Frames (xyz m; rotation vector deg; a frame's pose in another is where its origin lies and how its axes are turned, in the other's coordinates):
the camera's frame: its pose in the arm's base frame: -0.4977 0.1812 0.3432 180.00 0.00 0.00
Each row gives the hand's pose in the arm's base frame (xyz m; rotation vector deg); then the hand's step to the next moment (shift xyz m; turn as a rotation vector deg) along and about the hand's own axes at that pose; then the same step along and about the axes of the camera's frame.
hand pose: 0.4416 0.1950 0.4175 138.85 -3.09 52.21
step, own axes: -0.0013 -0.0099 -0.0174 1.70 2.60 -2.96
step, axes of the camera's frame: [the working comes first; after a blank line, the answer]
step, axes of the arm's base frame: -0.0092 0.0170 0.0053 -1.04 -0.47 4.14

-0.0092 -0.0170 -0.0053 -1.04 0.47 -4.14
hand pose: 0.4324 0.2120 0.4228 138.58 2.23 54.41
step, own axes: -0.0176 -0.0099 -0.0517 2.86 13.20 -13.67
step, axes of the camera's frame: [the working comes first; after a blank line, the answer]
step, axes of the arm's base frame: -0.0447 0.0290 0.0156 -8.74 -4.25 16.58

-0.0447 -0.0290 -0.0156 -8.74 4.25 -16.58
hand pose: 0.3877 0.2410 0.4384 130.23 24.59 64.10
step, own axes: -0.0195 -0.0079 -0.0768 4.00 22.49 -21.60
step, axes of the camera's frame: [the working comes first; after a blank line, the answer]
step, axes of the arm's base frame: -0.0734 0.0228 0.0209 -14.05 -8.27 26.88

-0.0734 -0.0228 -0.0209 -14.05 8.27 -26.88
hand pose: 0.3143 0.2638 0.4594 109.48 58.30 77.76
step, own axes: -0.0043 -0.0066 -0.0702 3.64 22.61 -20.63
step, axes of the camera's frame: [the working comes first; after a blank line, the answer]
step, axes of the arm's base frame: -0.0691 0.0018 0.0147 -13.17 -8.66 26.49

-0.0691 -0.0018 -0.0147 -13.17 8.66 -26.49
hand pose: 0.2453 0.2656 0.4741 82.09 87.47 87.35
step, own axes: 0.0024 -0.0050 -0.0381 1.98 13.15 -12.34
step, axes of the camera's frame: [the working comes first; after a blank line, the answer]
step, axes of the arm's base frame: -0.0369 -0.0102 0.0040 -7.93 -5.28 15.44

-0.0369 0.0102 -0.0040 -7.93 5.28 -15.44
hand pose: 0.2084 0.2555 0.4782 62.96 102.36 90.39
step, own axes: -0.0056 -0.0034 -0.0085 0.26 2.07 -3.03
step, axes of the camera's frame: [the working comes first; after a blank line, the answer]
step, axes of the arm's base frame: -0.0046 -0.0094 -0.0024 -2.10 -1.48 2.63

-0.0046 0.0094 0.0024 -2.10 1.48 -2.63
